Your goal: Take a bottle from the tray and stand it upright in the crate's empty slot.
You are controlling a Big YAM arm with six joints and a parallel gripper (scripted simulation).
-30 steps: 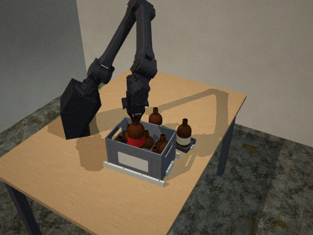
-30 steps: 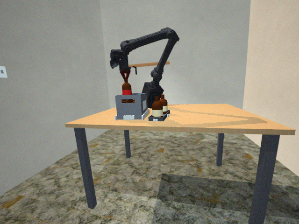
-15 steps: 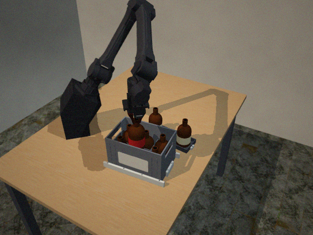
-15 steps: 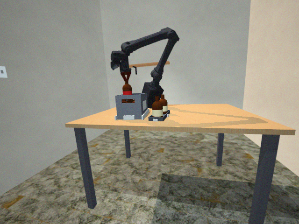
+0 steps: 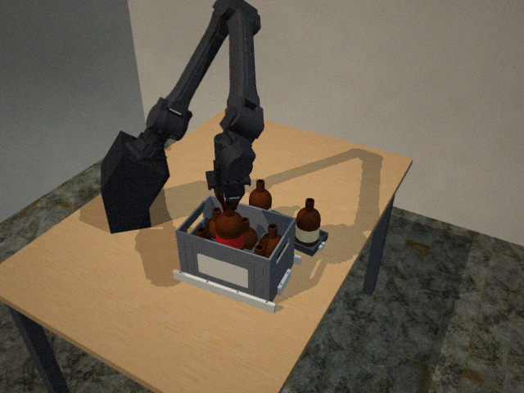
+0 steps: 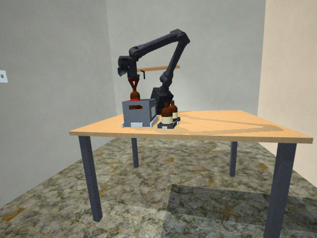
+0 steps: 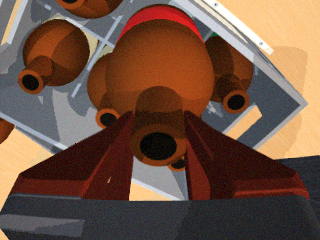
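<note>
The grey crate lies 2 cm behind my hand, 4 cm to the left of it and 18 cm below it. The rest, counted from my hand: dark tray (4 cm behind, 26 cm to the left, 25 cm below).
</note>
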